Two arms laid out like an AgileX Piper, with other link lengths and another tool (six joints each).
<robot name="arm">
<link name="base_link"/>
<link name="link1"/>
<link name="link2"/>
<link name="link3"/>
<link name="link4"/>
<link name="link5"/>
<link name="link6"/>
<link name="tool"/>
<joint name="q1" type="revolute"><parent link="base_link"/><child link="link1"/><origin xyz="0 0 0.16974" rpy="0 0 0"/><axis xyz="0 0 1"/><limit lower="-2.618" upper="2.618"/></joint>
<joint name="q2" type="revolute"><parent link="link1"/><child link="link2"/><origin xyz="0 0 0" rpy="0 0 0"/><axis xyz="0 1 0"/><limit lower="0" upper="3.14"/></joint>
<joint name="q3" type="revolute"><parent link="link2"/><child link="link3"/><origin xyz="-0.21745 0 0.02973" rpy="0 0 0"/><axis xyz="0 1 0"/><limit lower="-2.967" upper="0"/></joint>
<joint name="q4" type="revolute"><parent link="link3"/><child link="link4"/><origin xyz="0.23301 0 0.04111" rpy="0 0 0"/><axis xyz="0.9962 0 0.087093"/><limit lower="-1.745" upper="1.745"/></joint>
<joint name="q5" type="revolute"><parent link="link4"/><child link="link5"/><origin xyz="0 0 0" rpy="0 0 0"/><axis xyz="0 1 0"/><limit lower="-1.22" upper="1.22"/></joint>
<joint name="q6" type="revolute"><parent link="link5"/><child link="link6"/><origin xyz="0.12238 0 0.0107" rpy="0 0 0"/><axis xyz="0.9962 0 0.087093"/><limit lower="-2.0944" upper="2.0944"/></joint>
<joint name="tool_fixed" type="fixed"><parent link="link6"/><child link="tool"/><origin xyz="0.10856 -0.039 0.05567" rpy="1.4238 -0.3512 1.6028"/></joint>
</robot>
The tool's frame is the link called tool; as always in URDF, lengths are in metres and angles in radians.
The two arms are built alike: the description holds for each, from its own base.
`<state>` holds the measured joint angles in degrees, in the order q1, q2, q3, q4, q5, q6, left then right.
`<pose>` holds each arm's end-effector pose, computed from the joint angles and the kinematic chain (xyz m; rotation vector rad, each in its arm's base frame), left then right.
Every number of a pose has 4 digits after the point. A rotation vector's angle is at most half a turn.
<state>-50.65 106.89 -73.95 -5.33 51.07 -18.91 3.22 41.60 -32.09 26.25 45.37 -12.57</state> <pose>0.2329 -0.3403 0.0585 2.7004 1.0132 0.0181 0.2843 0.0485 0.1935 2.2031 1.6258 1.2125</pose>
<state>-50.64 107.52 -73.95 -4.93 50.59 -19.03 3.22 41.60 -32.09 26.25 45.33 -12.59</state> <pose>0.2343 -0.3399 0.0546 2.7052 1.0133 0.0251 0.2844 0.0485 0.1936 2.2023 1.6255 1.2129</pose>
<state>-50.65 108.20 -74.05 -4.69 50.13 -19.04 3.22 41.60 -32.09 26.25 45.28 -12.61</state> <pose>0.2354 -0.3401 0.0510 2.7092 1.0119 0.0293 0.2846 0.0484 0.1938 2.2013 1.6250 1.2135</pose>
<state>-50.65 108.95 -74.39 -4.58 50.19 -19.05 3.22 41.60 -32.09 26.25 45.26 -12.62</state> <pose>0.2356 -0.3400 0.0473 2.7173 1.0138 0.0276 0.2846 0.0484 0.1938 2.2009 1.6249 1.2137</pose>
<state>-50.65 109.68 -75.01 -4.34 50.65 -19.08 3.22 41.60 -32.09 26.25 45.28 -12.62</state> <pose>0.2360 -0.3397 0.0445 2.7282 1.0145 0.0271 0.2846 0.0484 0.1938 2.2011 1.6252 1.2134</pose>
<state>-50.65 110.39 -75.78 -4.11 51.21 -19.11 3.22 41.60 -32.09 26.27 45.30 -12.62</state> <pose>0.2367 -0.3398 0.0425 2.7380 1.0147 0.0268 0.2845 0.0485 0.1937 2.2016 1.6254 1.2135</pose>
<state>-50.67 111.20 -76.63 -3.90 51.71 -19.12 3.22 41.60 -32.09 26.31 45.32 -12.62</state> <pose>0.2375 -0.3403 0.0404 2.7473 1.0141 0.0266 0.2845 0.0486 0.1937 2.2023 1.6255 1.2140</pose>
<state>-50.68 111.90 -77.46 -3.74 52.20 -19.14 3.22 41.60 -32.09 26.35 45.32 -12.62</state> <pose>0.2384 -0.3410 0.0389 2.7544 1.0139 0.0263 0.2845 0.0487 0.1937 2.2028 1.6252 1.2147</pose>
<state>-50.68 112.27 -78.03 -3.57 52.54 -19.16 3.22 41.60 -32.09 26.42 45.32 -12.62</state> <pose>0.2394 -0.3415 0.0386 2.7581 1.0128 0.0282 0.2845 0.0489 0.1937 2.2036 1.6248 1.2159</pose>
